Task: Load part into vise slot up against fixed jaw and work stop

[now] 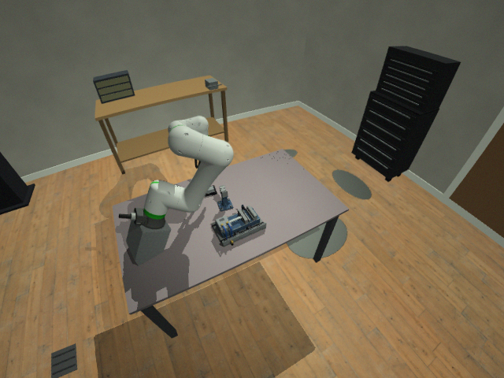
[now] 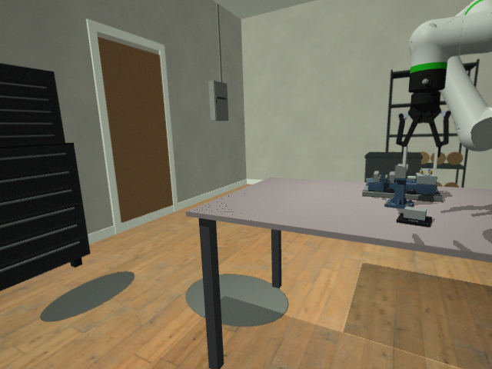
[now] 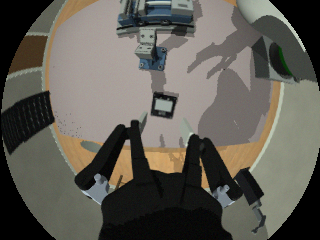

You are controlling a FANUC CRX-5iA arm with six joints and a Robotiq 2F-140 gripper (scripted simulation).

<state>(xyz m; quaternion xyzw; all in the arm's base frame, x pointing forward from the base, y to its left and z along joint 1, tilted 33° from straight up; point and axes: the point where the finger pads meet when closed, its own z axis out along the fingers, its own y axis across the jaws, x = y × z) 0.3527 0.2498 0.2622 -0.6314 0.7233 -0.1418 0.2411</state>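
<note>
My gripper is now 19 cm above the part. Round my hand: air cylinder: 3 cm behind, 39 cm to the right, 13 cm below; then vise: 6 cm ahead, 38 cm to the right, 16 cm below; then black infeed plate: 1 cm to the left, 20 cm below.
</note>
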